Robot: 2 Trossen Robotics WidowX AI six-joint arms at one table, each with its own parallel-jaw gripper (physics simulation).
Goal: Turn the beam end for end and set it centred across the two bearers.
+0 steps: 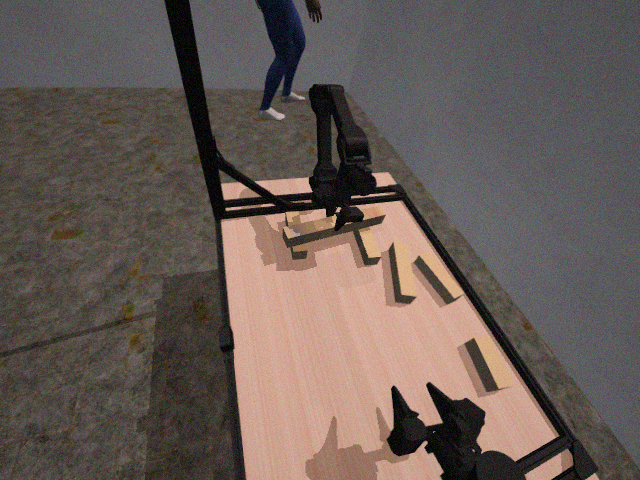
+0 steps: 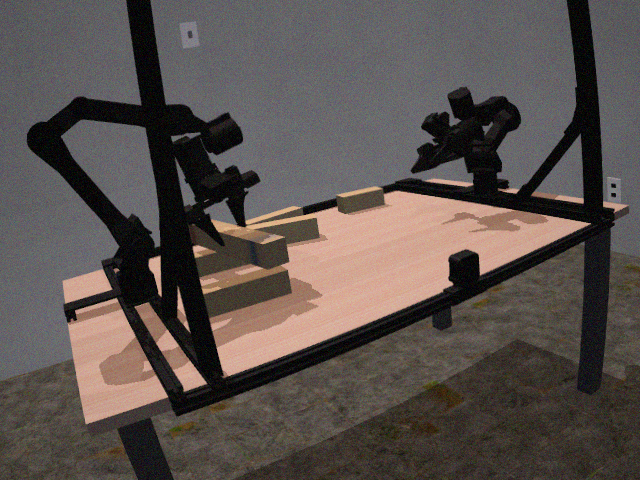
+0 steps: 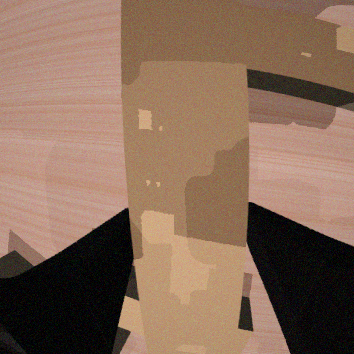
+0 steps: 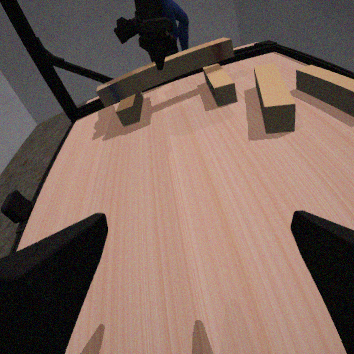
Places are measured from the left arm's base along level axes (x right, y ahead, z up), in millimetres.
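Pixels of known places: left gripper, between the fingertips: [image 1: 331, 226] [image 2: 234, 239] [image 3: 188, 214] [image 4: 158, 70]; right gripper, between the fingertips: [image 1: 410, 384] [image 2: 420, 168] [image 4: 201, 222]; left arm's base, origin of its link: [image 2: 140, 299]; right arm's base, origin of its link: [image 2: 486, 193].
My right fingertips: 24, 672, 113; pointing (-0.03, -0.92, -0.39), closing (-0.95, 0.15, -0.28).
Ahead of a thing's pixels: the offset from my right fingertips to its middle, as dx, dy, dz. Level surfaces: height alone.
The long wooden beam @(-13, -473, -47) [image 1: 313, 226] [image 2: 244, 243] [image 3: 186, 140] [image 4: 168, 68] is at the table's far end. My left gripper [image 1: 334, 216] [image 2: 223, 221] [image 3: 188, 214] is shut on its middle and holds it a little above the two bearers. One bearer @(-122, -443, -110) [image 1: 370, 245] [image 4: 219, 82] lies under one end of the beam. The other bearer @(+106, -509, -110) [image 1: 292, 218] [image 2: 242, 286] [image 4: 130, 107] lies under the other end. My right gripper [image 1: 420, 400] [image 2: 420, 164] [image 4: 201, 222] is open and empty at the near end of the table, far from the beam.
Three loose wooden blocks lie along the table's right side: one @(-189, -303, -107) [image 1: 401, 271] [image 4: 274, 95] nearest the bearers, one @(-303, -258, -110) [image 1: 439, 276] beside it, one @(-292, +10, -109) [image 1: 490, 364] [image 2: 360, 199] nearer my right gripper. A black frame [image 1: 194, 95] rims the table @(dz -132) [image 1: 318, 357]. A person [image 1: 282, 48] stands beyond it.
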